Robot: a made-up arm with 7 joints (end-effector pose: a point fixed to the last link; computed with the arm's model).
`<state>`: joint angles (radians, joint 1 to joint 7).
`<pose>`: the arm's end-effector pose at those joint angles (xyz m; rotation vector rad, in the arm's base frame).
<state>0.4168 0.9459 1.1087 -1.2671 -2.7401 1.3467 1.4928</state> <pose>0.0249 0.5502 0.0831 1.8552 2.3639 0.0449</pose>
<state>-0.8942 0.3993 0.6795 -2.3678 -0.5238 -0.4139 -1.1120</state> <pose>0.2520 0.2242 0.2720 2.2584 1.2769 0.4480</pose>
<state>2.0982 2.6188 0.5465 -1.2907 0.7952 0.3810 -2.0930</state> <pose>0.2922 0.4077 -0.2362 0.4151 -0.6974 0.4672</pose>
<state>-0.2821 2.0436 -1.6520 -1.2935 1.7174 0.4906 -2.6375</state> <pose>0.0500 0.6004 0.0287 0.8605 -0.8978 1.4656</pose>
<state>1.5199 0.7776 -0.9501 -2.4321 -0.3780 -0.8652 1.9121</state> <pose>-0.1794 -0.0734 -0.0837 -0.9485 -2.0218 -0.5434</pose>
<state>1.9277 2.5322 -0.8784 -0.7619 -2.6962 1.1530 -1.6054</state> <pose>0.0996 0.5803 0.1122 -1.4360 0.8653 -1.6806</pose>
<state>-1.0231 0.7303 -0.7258 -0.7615 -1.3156 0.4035 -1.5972</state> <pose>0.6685 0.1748 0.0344 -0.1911 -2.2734 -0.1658</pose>
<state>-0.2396 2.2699 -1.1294 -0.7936 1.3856 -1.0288 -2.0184</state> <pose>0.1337 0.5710 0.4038 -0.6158 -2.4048 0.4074</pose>
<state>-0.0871 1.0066 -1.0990 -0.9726 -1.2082 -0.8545 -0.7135</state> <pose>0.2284 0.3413 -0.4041 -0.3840 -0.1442 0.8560</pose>
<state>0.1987 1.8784 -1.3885 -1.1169 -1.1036 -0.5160 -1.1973</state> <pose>0.0391 0.5914 -0.0585 0.3329 -0.1048 0.3351</pose>
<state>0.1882 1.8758 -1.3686 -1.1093 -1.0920 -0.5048 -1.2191</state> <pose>0.0500 0.5927 -0.0569 0.3266 -0.1428 0.3164</pose>
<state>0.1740 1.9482 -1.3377 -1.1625 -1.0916 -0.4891 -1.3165</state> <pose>0.0717 0.5865 -0.0276 0.3042 -0.1615 0.2029</pose>
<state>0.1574 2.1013 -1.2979 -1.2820 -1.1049 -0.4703 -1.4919</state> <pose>0.1015 0.5657 0.0290 0.2731 -0.1411 -0.0166</pose>
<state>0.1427 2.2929 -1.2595 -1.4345 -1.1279 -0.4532 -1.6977</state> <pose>0.1287 0.5287 0.0926 0.2460 -0.0696 -0.2831</pose>
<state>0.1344 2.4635 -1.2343 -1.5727 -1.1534 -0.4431 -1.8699</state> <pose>0.1444 0.4877 0.1406 0.2243 0.0326 -0.5055</pose>
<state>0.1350 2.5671 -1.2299 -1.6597 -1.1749 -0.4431 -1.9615</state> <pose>0.1471 0.4607 0.1640 0.2058 0.1190 -0.6185</pose>
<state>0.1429 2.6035 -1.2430 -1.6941 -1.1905 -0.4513 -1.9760</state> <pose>0.1414 0.4519 0.1689 0.1922 0.1681 -0.6306</pose>
